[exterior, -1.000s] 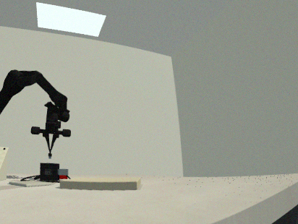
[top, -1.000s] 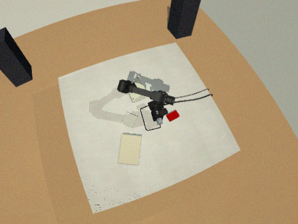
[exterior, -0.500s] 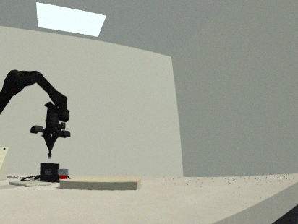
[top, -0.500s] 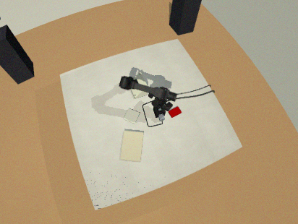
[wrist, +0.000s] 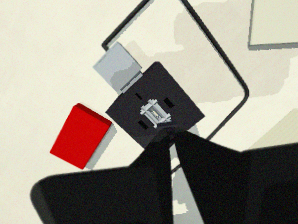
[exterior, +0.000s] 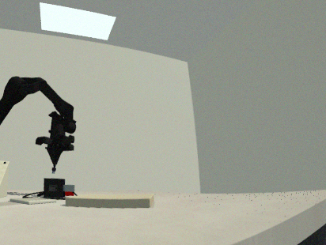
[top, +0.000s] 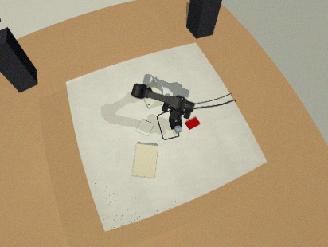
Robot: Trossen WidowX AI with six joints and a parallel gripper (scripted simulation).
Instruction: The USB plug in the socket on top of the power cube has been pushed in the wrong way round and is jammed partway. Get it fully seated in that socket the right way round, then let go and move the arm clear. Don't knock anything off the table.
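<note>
Now: the silver USB plug 1 cm below my gripper tip. Also, from my gripper tip: tan slab (17 cm ahead, 30 cm to the right, 12 cm below); red block (6 cm ahead, 13 cm to the left, 12 cm below); white square pad (6 cm behind, 21 cm to the right, 13 cm below).
</note>
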